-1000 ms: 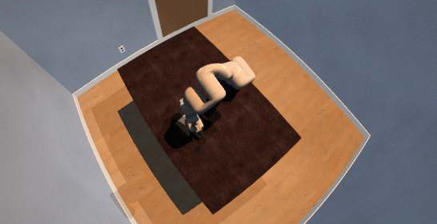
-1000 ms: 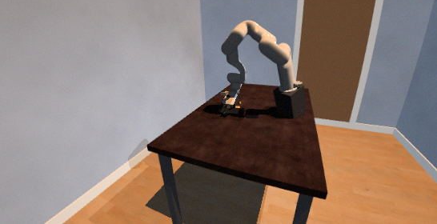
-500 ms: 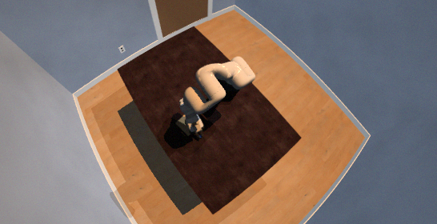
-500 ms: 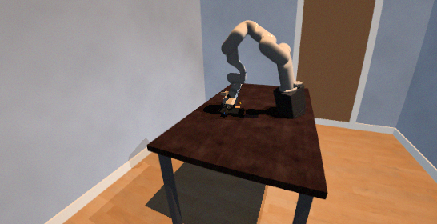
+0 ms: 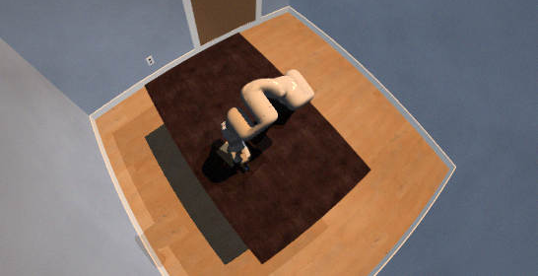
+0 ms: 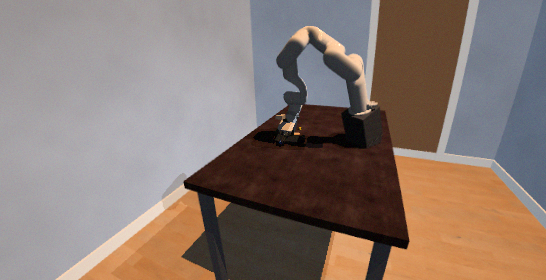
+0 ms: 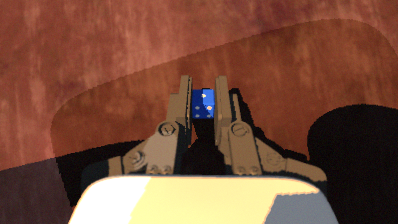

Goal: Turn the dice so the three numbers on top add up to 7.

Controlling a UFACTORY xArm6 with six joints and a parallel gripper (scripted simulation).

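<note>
Right now the mat is 1 cm ahead of my hand, 13 cm to the right of it and 3 cm below it. From my hand the other things lie so: blue die: 1 cm to the left, 1 cm below; then yellow die: 3 cm behind, 28 cm to the right, 3 cm below; then black die: 9 cm behind, 15 cm to the right, 3 cm below.
</note>
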